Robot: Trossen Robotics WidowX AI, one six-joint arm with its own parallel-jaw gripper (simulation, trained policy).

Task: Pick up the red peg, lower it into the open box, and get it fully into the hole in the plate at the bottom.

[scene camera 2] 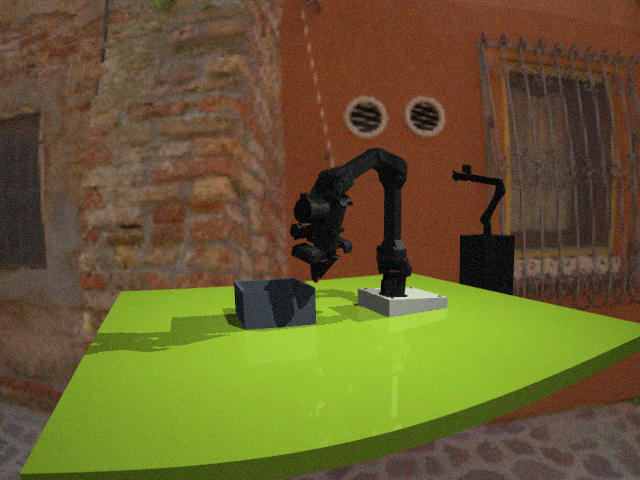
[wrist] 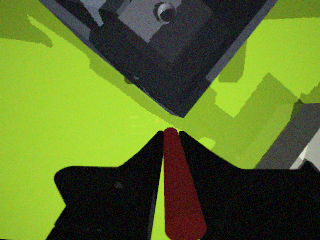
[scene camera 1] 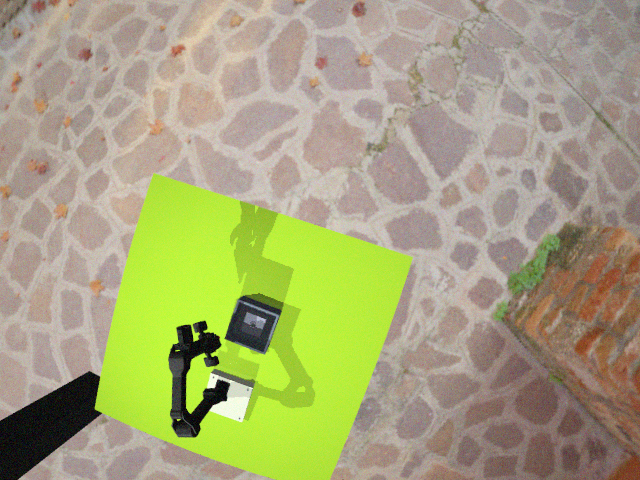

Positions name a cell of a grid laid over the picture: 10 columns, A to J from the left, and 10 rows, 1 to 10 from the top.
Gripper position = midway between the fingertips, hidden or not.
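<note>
I can see my gripper (scene camera 2: E6), (wrist: F6) and (scene camera 1: D8).
</note>
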